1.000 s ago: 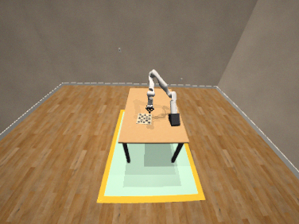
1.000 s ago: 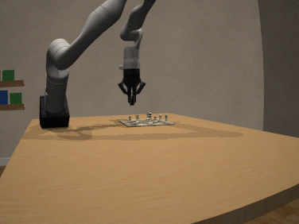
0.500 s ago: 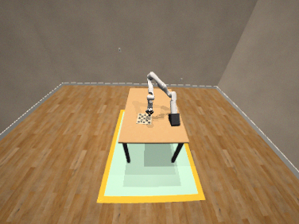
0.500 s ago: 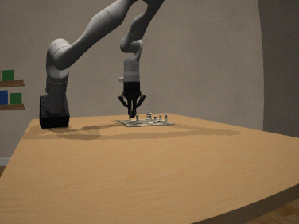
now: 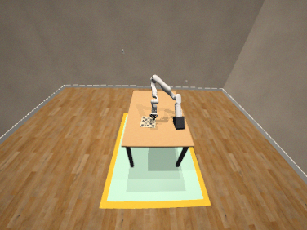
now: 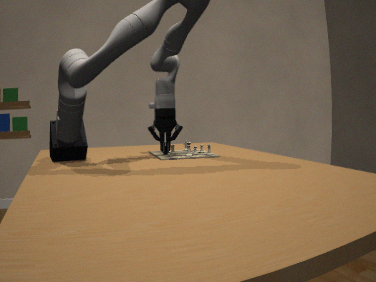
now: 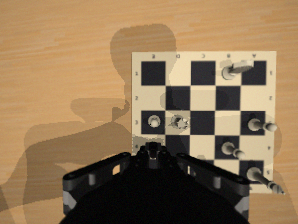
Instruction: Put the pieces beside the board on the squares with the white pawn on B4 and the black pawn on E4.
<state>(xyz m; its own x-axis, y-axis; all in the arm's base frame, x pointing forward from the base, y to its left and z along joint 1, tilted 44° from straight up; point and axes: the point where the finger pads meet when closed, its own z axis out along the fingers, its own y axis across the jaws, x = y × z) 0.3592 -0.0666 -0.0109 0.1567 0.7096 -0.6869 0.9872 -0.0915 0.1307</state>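
Right now the black pawn is 10 mm below my hand. The rest, counted from my hand: chessboard: 80 mm ahead, 30 mm to the left, 30 mm below.
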